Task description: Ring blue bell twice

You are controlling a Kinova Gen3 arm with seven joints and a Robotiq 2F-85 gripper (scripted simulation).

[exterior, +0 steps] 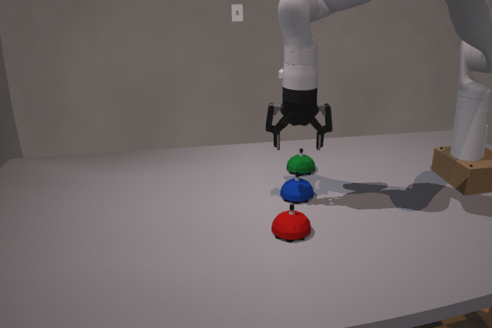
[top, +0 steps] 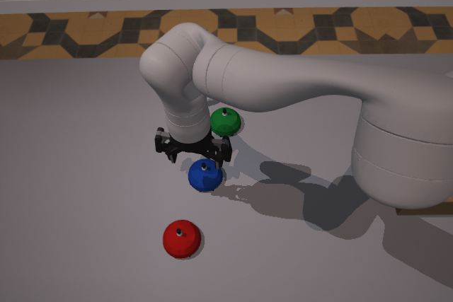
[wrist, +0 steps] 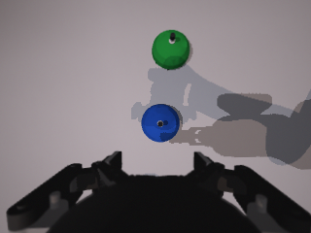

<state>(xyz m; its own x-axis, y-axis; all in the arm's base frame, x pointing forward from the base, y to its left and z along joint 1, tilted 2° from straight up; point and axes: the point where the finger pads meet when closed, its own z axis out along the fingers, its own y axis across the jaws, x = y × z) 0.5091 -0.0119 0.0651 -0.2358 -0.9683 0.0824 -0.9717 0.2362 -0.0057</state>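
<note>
Right now my hand is 1 cm past the blue bell, 4 cm to the left of it and 11 cm above it. From my hand the other things lie so: green bell (7 cm behind, 19 cm to the right, 11 cm below); then red bell (5 cm ahead, 11 cm to the left, 11 cm below).
</note>
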